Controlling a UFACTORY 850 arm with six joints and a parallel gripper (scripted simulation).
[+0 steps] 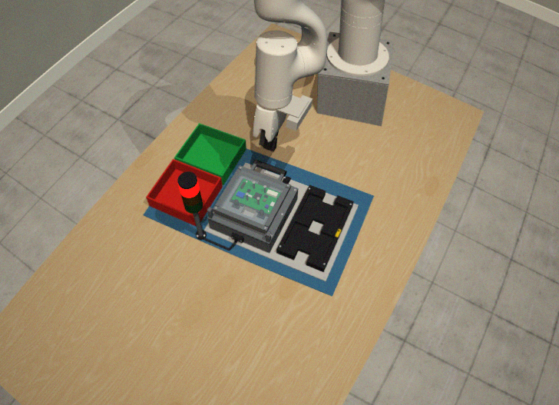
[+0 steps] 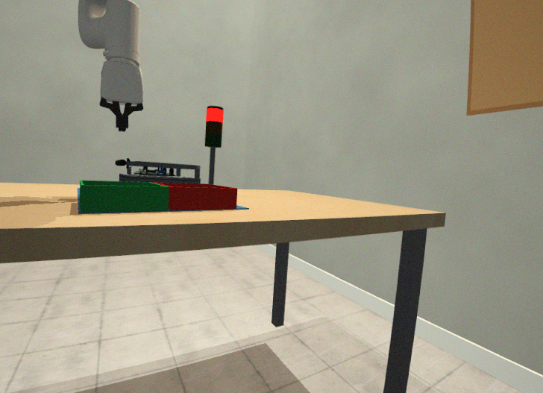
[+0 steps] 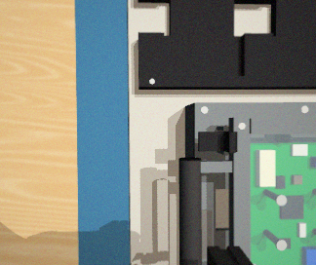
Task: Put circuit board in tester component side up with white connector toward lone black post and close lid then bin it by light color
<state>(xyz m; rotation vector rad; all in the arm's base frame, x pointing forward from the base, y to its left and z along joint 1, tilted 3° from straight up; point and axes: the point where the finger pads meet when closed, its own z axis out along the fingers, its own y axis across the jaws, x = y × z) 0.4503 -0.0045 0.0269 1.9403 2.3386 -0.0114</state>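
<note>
Now: the latch hook 10 mm ahead of my hand, 60 mm to the left of it and 110 mm below it. The rest, counted from my hand: green circuit board: 80 mm ahead, 20 mm to the left, 120 mm below; then clear lid: 90 mm ahead, 20 mm to the left, 110 mm below; then green bin: 20 mm ahead, 200 mm to the right, 180 mm below.
</note>
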